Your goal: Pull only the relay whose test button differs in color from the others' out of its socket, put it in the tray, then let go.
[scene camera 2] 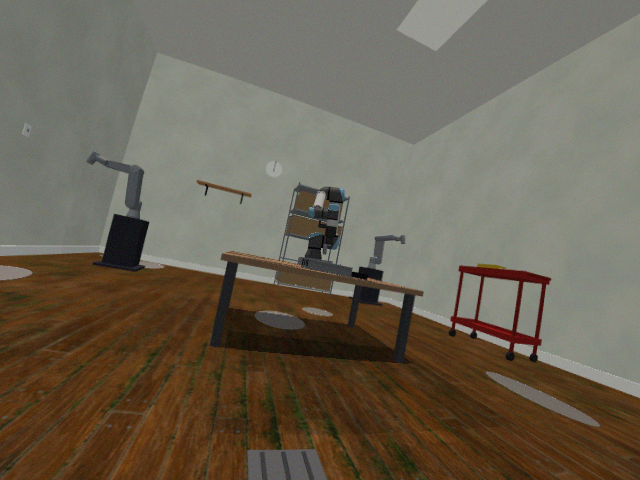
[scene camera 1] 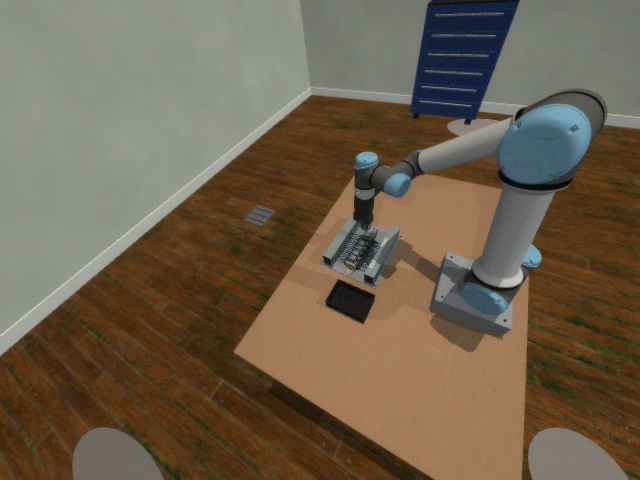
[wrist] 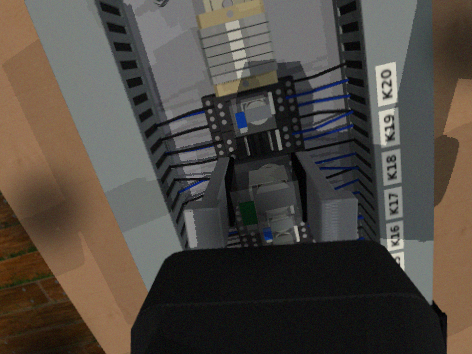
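Observation:
My gripper is shut on a clear-cased relay with a green test button. In the wrist view the relay is between the fingers, raised above the sockets; its lower part is hidden. An empty black socket shows just above the fingers in that view. Beyond it, a relay with a blue button sits in its socket. Another relay with a blue button shows below the held one, partly hidden by the gripper body. The black tray lies on the table, nearer to scene camera 1 than the panel.
Grey wiring ducts stand along both sides of the relay row, with blue and black wires running in. A grey terminal block sits beyond the end socket in the wrist view. The robot base stands right of the panel on the table.

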